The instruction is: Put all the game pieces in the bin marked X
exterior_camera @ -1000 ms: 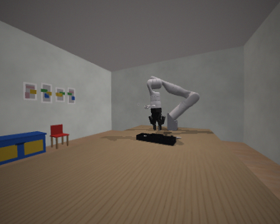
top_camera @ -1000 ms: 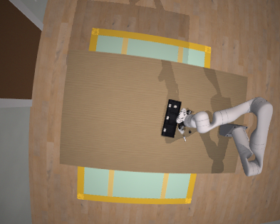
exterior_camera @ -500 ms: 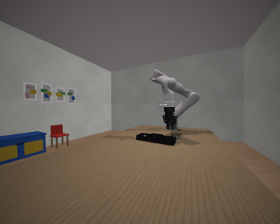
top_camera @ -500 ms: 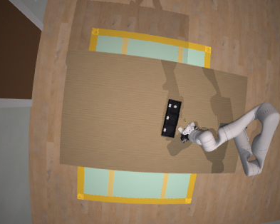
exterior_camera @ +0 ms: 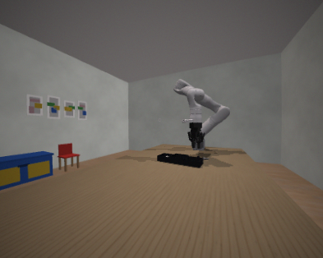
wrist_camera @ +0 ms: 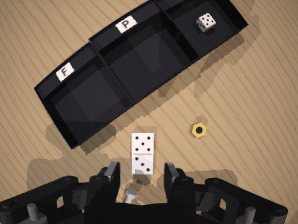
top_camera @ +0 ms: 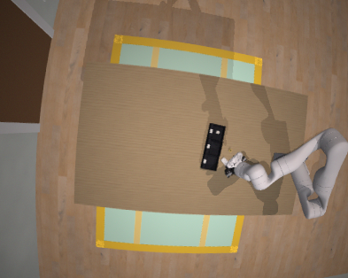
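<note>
My gripper is now 8 cm above the white domino. The rest, counted from my hand: grey screw: 8 cm below, 5 cm to the left, 3 cm behind; then yellow ring: 8 cm below, 7 cm to the right, 3 cm behind; then black piece: 8 cm below, 7 cm behind, 1 cm to the left.
</note>
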